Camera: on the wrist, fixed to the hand. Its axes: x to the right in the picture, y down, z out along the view.
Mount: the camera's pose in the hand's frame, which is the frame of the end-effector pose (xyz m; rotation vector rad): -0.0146 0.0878 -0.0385 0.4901 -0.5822 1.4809
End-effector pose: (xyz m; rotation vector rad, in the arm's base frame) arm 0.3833 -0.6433 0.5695 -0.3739 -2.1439 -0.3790
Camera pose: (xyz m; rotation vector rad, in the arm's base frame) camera 0.4547 -0.5809 0.5900 -1.7047 -1.7598 1.1677
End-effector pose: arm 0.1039 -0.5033 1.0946 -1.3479 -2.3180 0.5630
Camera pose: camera 0.1939 -0.4708 1.0787 2.2787 0.7316 -1.6832
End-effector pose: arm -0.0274 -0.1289 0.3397 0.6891 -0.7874 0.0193
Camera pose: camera -0.0362 -0.0345 0.3603 0.4161 -1.7428 1.4436
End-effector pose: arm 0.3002 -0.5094 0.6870 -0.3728 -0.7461 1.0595
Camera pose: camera 0.2666 -0.4793 0.6011 -0.1334 -0.6149 2.7671
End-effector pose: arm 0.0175 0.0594 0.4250 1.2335 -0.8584 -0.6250
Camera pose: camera 0.0382 0.1129 0.5032 0.4895 -2.1459 0.5120
